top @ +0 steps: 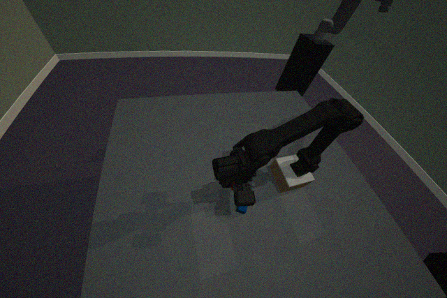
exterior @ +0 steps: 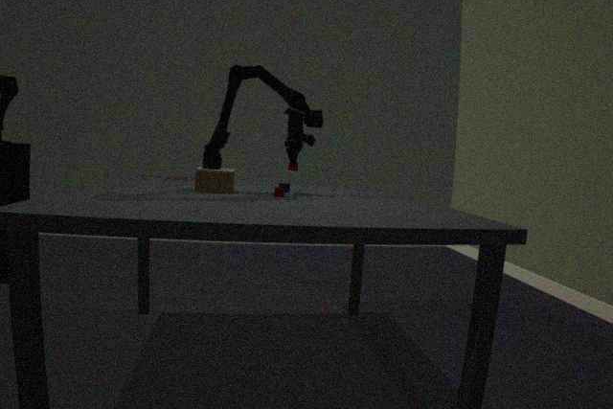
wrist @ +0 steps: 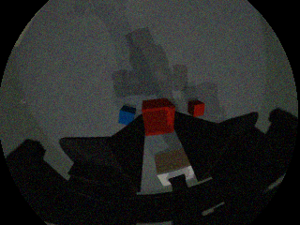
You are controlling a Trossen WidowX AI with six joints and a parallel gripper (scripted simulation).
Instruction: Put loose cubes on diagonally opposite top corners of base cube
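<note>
My gripper tip is 90 mm above the blue cube, 70 mm to the right of it and 20 mm past it.
</note>
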